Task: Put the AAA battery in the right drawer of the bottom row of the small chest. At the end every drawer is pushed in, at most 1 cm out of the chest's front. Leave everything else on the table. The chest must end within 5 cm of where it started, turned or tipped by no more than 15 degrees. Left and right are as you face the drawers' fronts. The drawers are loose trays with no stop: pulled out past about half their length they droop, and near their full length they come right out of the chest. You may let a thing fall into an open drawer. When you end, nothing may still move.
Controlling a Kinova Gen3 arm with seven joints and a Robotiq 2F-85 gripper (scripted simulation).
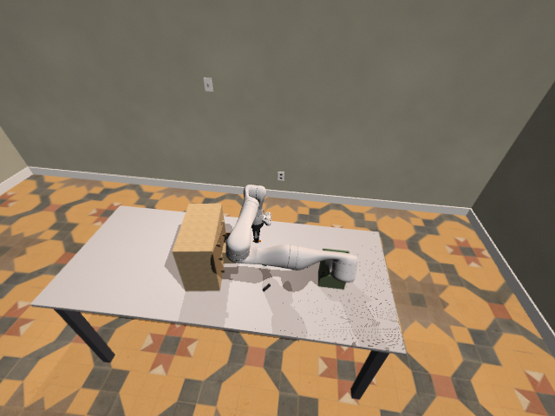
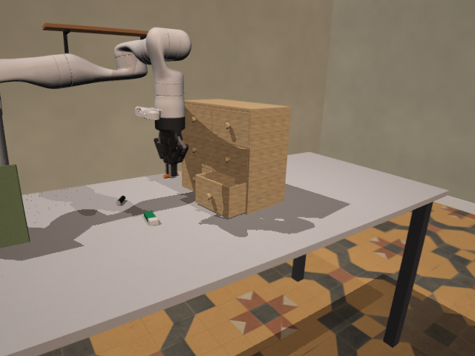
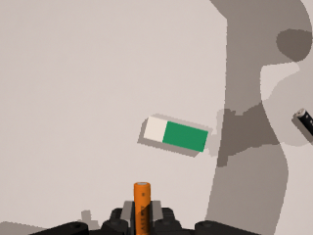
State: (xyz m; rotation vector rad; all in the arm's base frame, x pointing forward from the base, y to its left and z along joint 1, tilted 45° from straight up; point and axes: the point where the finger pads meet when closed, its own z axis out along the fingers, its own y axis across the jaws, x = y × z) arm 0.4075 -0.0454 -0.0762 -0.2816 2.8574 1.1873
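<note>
The white eraser is 50 mm behind my hand, 20 mm to the left of it and 140 mm below it. Round my hand: orange AAA battery 10 mm below; then small black cylinder 90 mm behind, 200 mm to the left, 140 mm below.
</note>
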